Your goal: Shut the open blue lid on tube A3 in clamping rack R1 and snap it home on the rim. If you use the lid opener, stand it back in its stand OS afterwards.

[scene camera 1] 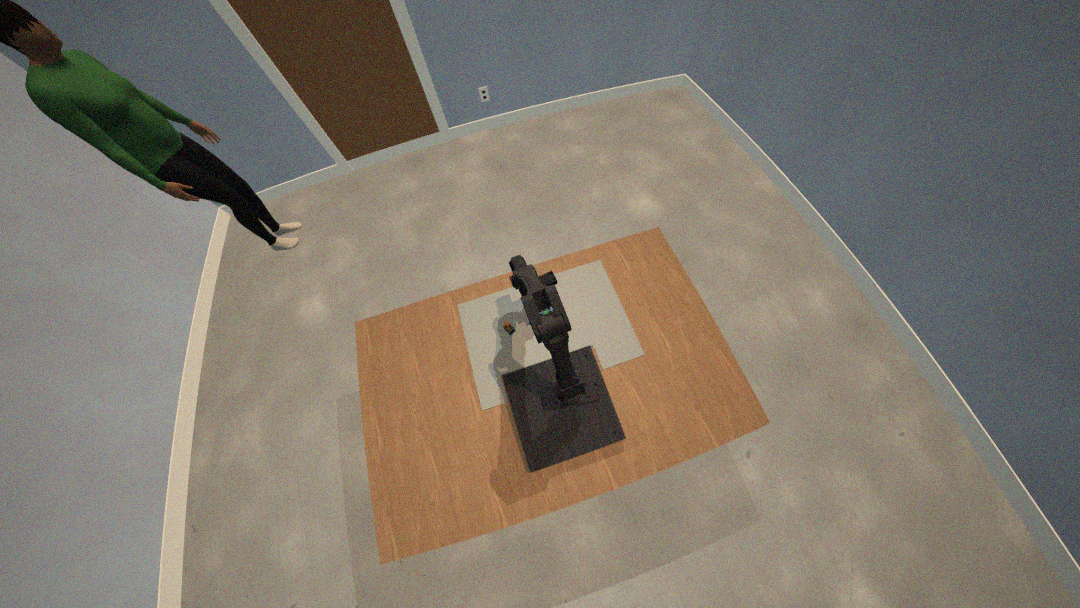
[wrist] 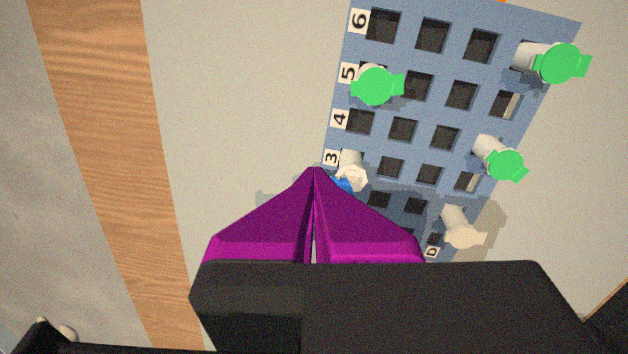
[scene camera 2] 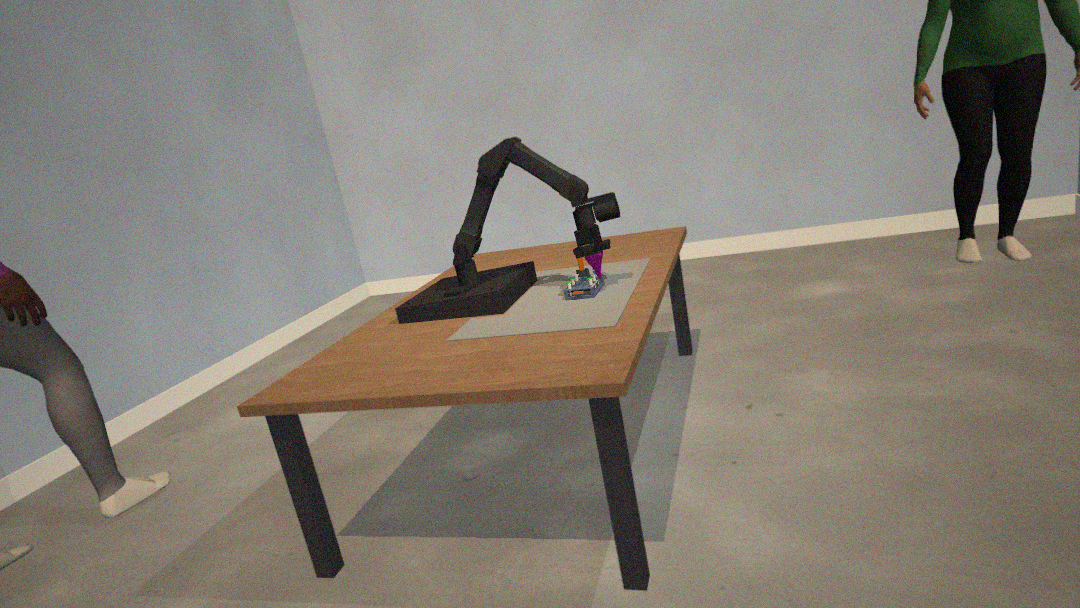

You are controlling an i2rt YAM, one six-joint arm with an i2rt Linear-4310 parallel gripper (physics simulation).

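Places are measured from the arm's base along level axes (x ahead, y left, z up), in millimetres.
Pixels of known places: gripper, fingertip midpoint: (wrist: 314, 177) (scene camera 2: 600, 278); arm's base, link origin: (scene camera 1: 570, 394) (scene camera 2: 470, 285).
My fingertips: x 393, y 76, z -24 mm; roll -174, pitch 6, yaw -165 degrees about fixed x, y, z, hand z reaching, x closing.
For each thing: its top centre in the pictures, then the offset to it from my fingertips. Level surfaces: height alone.
- blue clamping rack R1, top centre: (wrist: 443, 185) (scene camera 2: 581, 271) (scene camera 1: 541, 304) dx -41, dy -30, dz +31 mm
- orange upright piece, top centre: (scene camera 2: 579, 253) (scene camera 1: 506, 323) dx -101, dy +112, dz +52 mm
- tube with a cream lid, top centre: (wrist: 465, 238) dx -74, dy -1, dz +16 mm
- wooden table, surface height: dz -36 mm
The blue clamping rack R1 (scene camera 2: 591, 291) (wrist: 425, 61) lies on the grey mat. In the wrist view, tube A3 (wrist: 351, 158) is white, stands beside the label 3, and its pale rim faces up. Its blue lid (wrist: 344, 185) hangs open beside the rim, partly hidden by the fingertips. My gripper (scene camera 2: 600, 276) (wrist: 314, 177) is shut and empty, its magenta tips above and beside the lid; whether they touch it I cannot tell. An orange upright piece (scene camera 1: 508, 327) (scene camera 2: 581, 263), seemingly the lid opener in its dark stand, is near the rack.
Green-lidded tubes (wrist: 377, 86) (wrist: 560, 63) (wrist: 507, 164) and a tube with a cream lid (wrist: 465, 237) stand in the rack. The arm's black base (scene camera 1: 563, 422) (scene camera 2: 464, 296) is on the wooden table (scene camera 1: 423, 422) (scene camera 2: 453, 370). A person in green (scene camera 1: 105, 113) (scene camera 2: 993, 37) stands away from the table.
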